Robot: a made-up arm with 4 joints.
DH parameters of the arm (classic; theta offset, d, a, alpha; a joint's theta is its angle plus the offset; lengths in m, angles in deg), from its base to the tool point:
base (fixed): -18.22 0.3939 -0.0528 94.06
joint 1: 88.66 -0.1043 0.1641 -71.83
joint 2: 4.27 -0.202 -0.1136 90
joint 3: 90 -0.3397 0.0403 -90
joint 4: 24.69 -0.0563 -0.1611 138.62
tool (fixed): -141.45 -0.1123 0 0
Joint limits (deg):
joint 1: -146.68..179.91
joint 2: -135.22..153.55
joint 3: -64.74..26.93
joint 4: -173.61..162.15
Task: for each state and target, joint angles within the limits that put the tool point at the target. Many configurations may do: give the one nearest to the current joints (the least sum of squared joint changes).
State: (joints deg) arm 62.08 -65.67 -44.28 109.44
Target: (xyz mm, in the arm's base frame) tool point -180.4 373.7 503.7
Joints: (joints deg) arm 83.36 -58.32 -31.36 104.64
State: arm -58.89 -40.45 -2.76 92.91
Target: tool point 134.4 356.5 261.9
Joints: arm -85.40 -15.17 1.59 65.15
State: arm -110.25 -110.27 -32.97 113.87
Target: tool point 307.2 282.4 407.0
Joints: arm -96.07 -65.63 14.38 129.10
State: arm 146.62 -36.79 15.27 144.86
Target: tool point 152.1 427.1 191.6
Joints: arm 173.14 -49.65 18.36 162.15
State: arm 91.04 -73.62 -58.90 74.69
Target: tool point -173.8 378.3 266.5
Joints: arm 141.85 -62.82 -49.97 98.06
